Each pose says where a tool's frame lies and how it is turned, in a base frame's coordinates. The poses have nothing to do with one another.
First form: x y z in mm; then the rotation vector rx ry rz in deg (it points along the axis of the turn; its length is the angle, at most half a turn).
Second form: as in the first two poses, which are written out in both.
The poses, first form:
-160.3, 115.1, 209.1, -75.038, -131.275, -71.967
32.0, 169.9, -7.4, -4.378, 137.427, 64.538
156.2, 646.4, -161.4, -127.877, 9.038, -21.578
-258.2, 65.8, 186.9, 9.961, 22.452, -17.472
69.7, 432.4, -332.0, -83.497, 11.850, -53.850
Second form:
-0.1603, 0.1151, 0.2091, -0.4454, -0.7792, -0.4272, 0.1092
0.0320, 0.1699, -0.0074, -0.0280, 0.8777, 0.4122, 0.2429
0.1562, 0.6464, -0.1614, -0.8915, 0.0630, -0.1504, 0.4226
-0.2582, 0.0658, 0.1869, 0.0859, 0.1937, -0.1507, 0.9656
0.0697, 0.4324, -0.3320, -0.6395, 0.0908, -0.4124, 0.6424

